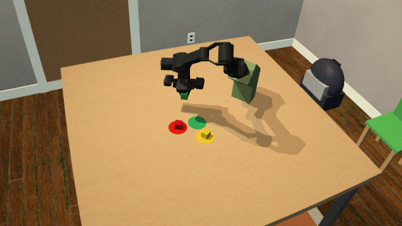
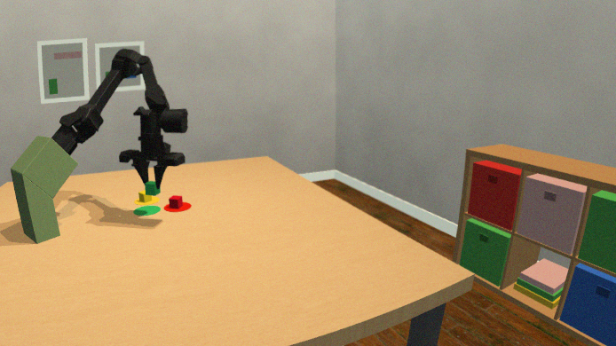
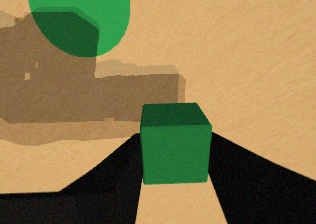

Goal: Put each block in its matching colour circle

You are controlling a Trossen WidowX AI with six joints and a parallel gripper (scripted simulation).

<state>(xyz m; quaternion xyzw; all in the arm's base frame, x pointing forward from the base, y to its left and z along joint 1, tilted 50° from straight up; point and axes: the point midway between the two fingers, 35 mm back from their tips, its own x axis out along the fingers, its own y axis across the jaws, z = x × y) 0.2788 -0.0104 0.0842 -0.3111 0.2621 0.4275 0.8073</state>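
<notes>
Now: hand 7 cm past the green circle, 9 cm to the right of it and 13 cm above it. Round my hand: red block 2 cm ahead, 12 cm to the left, 12 cm below; red circle 3 cm ahead, 12 cm to the left, 13 cm below; green block 3 cm below.
</notes>
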